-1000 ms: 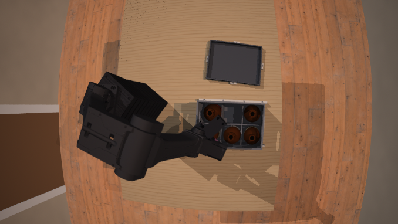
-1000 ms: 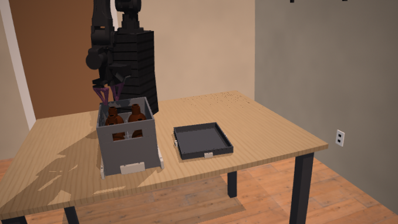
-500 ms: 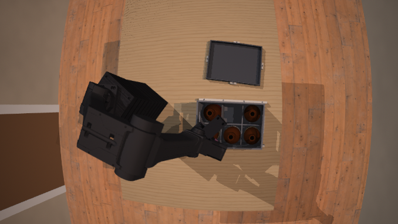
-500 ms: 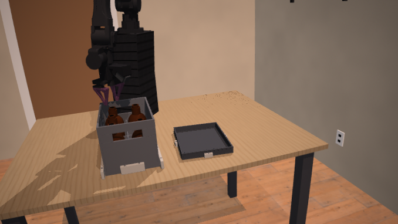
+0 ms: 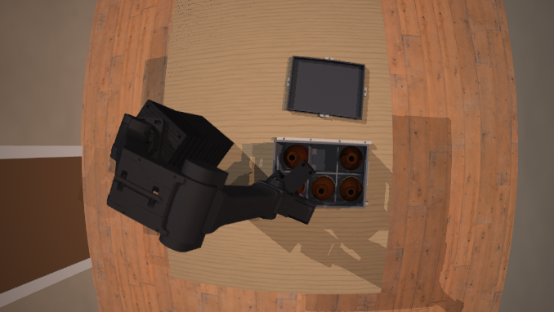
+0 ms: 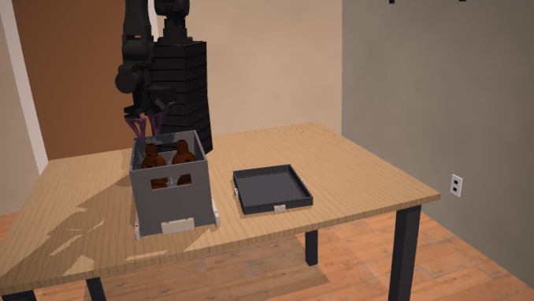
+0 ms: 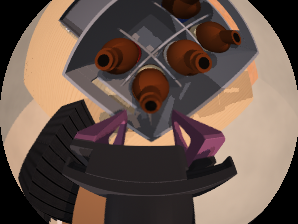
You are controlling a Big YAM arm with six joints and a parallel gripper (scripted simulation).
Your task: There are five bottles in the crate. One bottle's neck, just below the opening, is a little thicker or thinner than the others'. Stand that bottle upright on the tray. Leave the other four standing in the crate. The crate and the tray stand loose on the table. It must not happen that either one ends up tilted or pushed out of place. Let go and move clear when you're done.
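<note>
The grey crate is 11 cm below my hand, 9 cm ahead of it and 5 cm to the left of it. Round my hand: dark tray 33 cm to the left, 18 cm below, 6 cm ahead.
</note>
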